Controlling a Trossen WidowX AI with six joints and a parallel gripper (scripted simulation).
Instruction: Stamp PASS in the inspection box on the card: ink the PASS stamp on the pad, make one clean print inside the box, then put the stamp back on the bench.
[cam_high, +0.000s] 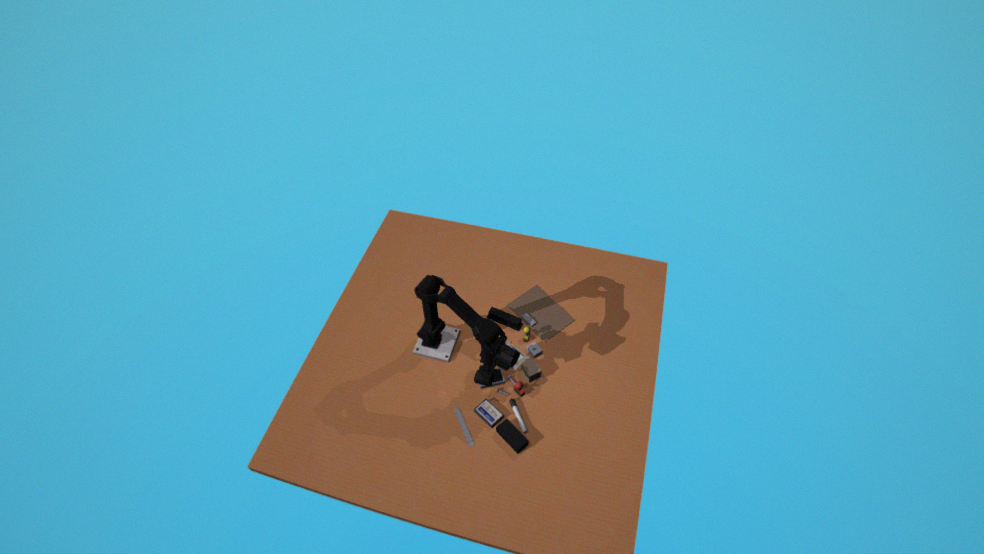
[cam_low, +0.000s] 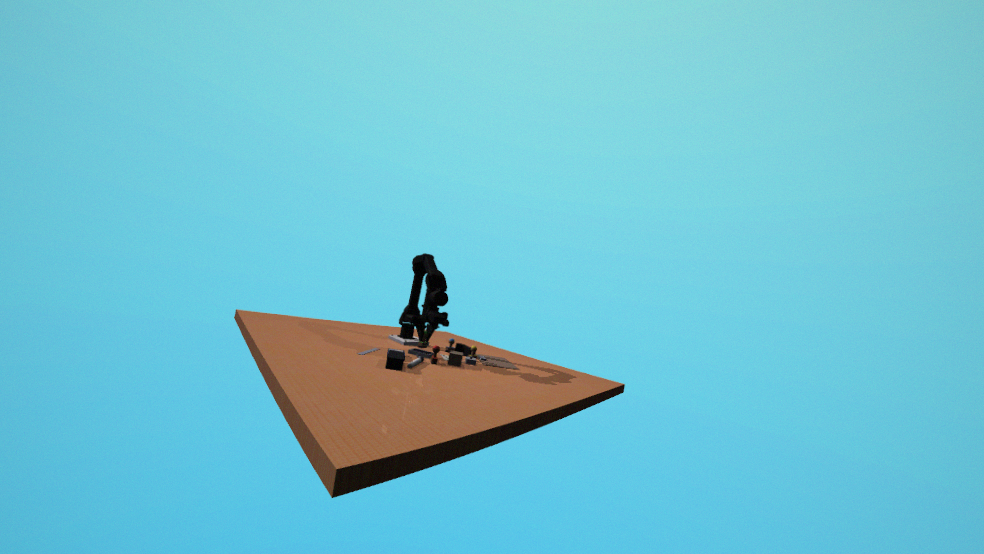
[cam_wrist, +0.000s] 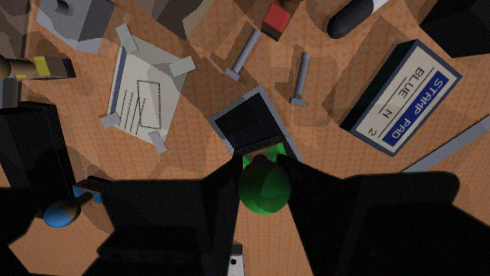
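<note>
The ink pad lies 50 mm below my gripper tip. The rest, counted from my gripper tip: card (50 mm ahead, 110 mm to the left, 60 mm below); green-knobbed stamp (right at my gripper tip); red stamp (110 mm ahead, 30 mm to the right, 30 mm below).
</note>
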